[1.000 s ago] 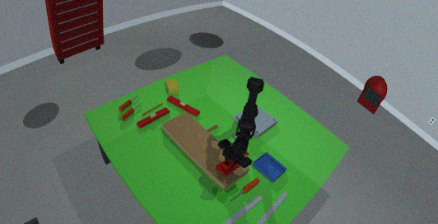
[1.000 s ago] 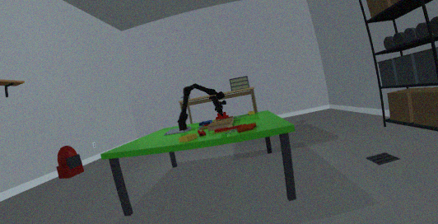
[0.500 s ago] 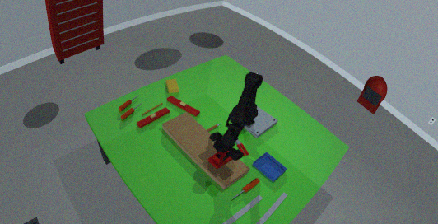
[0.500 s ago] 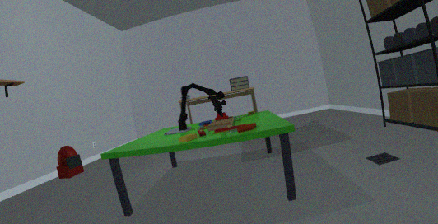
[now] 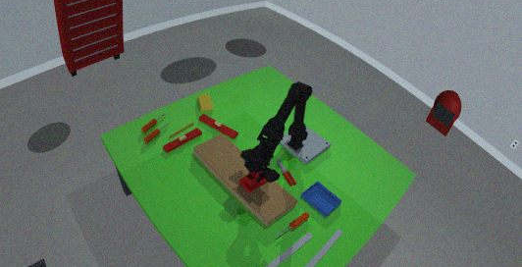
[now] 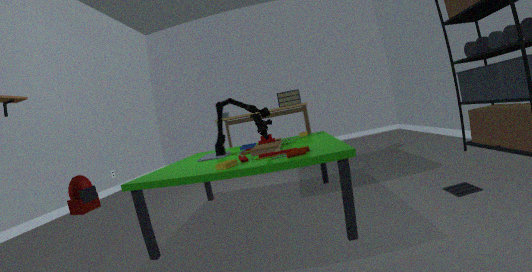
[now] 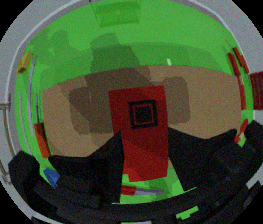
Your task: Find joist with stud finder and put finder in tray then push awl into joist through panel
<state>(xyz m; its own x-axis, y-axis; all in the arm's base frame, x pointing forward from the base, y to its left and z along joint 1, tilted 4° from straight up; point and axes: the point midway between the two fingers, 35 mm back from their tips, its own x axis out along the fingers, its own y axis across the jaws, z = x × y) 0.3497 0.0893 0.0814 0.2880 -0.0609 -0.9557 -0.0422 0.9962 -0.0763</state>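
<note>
The blue tray is 220 mm behind my gripper tip, 250 mm to the left of it and 50 mm below it. Round my gripper tip: stud finder 10 mm ahead, 20 mm above; awl 170 mm behind, 170 mm to the right, 60 mm below.
</note>
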